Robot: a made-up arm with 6 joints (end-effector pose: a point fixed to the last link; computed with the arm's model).
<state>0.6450 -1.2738 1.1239 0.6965 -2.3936 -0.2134</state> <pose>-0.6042 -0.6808 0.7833 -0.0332 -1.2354 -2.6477</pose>
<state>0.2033 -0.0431 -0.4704 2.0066 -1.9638 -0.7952</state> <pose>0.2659 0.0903 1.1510 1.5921 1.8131 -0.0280</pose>
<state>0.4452 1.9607 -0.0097 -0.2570 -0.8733 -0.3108</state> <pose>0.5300 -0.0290 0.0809 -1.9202 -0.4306 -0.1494</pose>
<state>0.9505 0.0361 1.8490 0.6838 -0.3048 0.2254</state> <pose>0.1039 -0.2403 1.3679 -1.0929 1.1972 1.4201</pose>
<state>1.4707 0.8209 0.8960 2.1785 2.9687 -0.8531</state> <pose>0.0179 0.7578 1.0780 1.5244 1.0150 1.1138</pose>
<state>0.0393 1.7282 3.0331 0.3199 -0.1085 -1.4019</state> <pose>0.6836 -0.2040 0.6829 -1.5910 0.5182 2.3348</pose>
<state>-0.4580 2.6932 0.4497 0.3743 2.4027 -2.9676</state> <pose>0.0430 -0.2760 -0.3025 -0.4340 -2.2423 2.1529</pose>
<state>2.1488 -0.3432 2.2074 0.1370 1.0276 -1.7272</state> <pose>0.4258 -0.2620 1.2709 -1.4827 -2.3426 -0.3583</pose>
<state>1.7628 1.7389 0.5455 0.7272 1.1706 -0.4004</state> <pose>0.0476 0.8369 0.1754 1.3143 -0.5885 -0.5123</pose>
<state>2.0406 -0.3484 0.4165 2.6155 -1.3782 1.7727</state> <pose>-0.0847 -0.1107 1.3393 0.6980 2.1385 -1.0291</pose>
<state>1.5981 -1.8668 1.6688 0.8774 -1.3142 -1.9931</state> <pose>0.1615 -0.7909 0.1133 0.8822 2.5329 -0.8590</pose>
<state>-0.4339 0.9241 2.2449 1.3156 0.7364 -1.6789</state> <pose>0.3693 -0.3088 1.2038 -1.5105 1.9173 1.0977</pose>
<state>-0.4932 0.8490 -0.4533 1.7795 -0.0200 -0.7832</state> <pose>0.6100 -0.3861 0.7341 -0.8687 -1.6855 -0.8545</pose>
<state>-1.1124 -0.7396 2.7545 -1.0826 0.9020 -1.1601</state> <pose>-0.4240 0.5851 1.0368 1.8783 -0.4967 0.5055</pose>
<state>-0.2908 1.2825 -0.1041 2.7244 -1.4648 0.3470</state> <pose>0.7097 -0.0978 0.4638 -0.6301 -1.5140 2.0438</pose>
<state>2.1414 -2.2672 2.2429 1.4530 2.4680 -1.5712</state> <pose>0.2666 -0.3063 -0.2155 -0.3796 0.8099 0.3326</pose>
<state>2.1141 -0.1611 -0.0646 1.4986 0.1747 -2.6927</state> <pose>-0.0211 0.1436 1.3185 0.4158 -0.0684 -0.8613</pose>
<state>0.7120 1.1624 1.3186 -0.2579 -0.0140 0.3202</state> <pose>0.8115 0.3596 0.7477 0.8439 -1.8656 -1.8481</pose>
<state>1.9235 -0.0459 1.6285 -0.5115 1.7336 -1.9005</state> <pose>0.1756 0.0890 1.4548 -1.0783 -2.7599 -0.6668</pose>
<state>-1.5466 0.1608 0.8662 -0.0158 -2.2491 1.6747</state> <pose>-0.2373 -0.3448 1.3512 -1.1212 -1.2997 -1.1014</pose>
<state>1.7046 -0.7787 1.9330 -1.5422 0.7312 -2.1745</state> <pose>0.1484 -0.6065 1.2312 0.2104 1.5559 1.8721</pose>
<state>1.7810 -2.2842 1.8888 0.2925 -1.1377 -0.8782</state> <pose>0.3252 -0.4919 -0.1310 -1.3846 -2.1757 1.0436</pose>
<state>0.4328 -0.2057 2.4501 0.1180 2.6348 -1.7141</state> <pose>-0.2662 -0.3805 1.2566 -1.4020 0.0487 -2.4595</pose>
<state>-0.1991 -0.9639 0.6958 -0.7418 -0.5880 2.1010</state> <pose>-0.4385 -0.1529 1.1502 -0.2592 1.9745 -0.2682</pose>
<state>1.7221 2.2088 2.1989 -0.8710 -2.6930 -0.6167</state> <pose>0.0958 0.8128 0.0442 -0.8687 -1.0299 0.9970</pose>
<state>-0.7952 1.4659 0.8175 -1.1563 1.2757 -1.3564</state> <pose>0.4729 -0.6543 0.2856 -0.6104 -0.2769 1.2598</pose>
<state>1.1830 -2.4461 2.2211 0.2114 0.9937 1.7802</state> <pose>0.0983 -0.4557 -0.2312 1.7989 -2.0008 0.7604</pose>
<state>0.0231 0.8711 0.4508 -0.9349 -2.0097 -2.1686</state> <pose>0.7204 -0.1890 0.7124 -2.7156 1.1567 -0.6148</pose>
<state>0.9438 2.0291 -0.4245 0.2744 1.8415 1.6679</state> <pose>0.4309 0.1435 0.0338 1.4672 -2.1114 0.2891</pose>
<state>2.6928 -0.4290 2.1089 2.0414 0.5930 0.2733</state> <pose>0.5183 -0.2710 1.1145 -0.5434 0.7177 1.7363</pose>
